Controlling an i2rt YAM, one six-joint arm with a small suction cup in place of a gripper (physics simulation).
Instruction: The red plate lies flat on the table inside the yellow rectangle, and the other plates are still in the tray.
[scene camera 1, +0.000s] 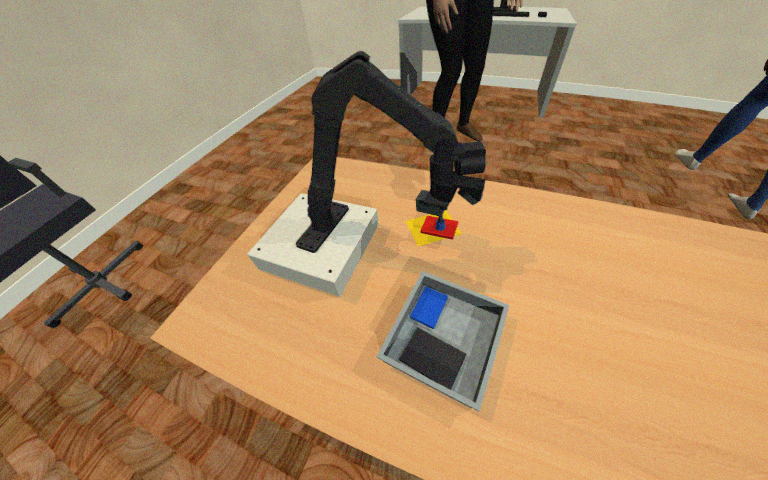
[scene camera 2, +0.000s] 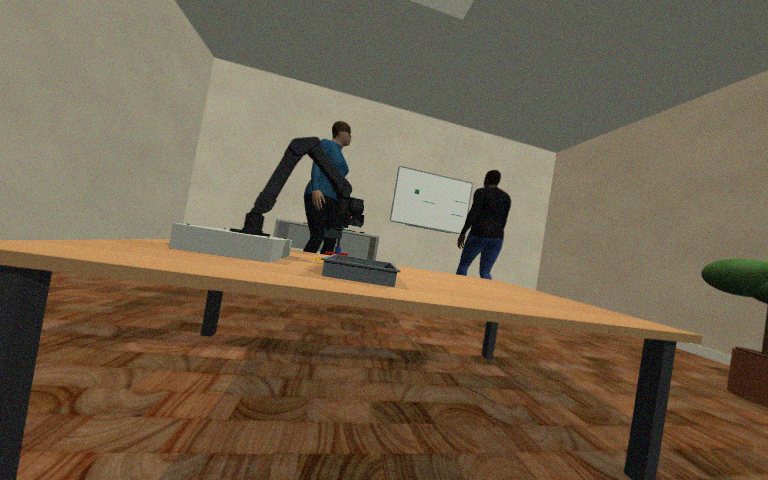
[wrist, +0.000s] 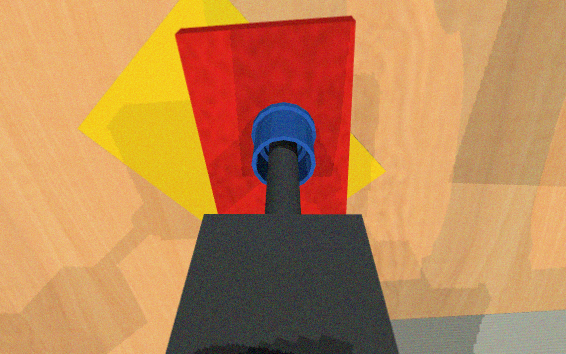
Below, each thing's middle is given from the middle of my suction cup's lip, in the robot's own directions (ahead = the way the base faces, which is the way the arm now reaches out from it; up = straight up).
The yellow rectangle (wrist: 145, 119) lies 3 cm behind my suction cup, 3 cm to the left of it and 5 cm below it. Round my suction cup: grey tray (scene camera 1: 473, 323): 10 cm ahead, 31 cm to the right, 3 cm below; blue plate (scene camera 1: 430, 304): 5 cm ahead, 25 cm to the right, 4 cm below; red plate (wrist: 232, 72): 1 cm below.
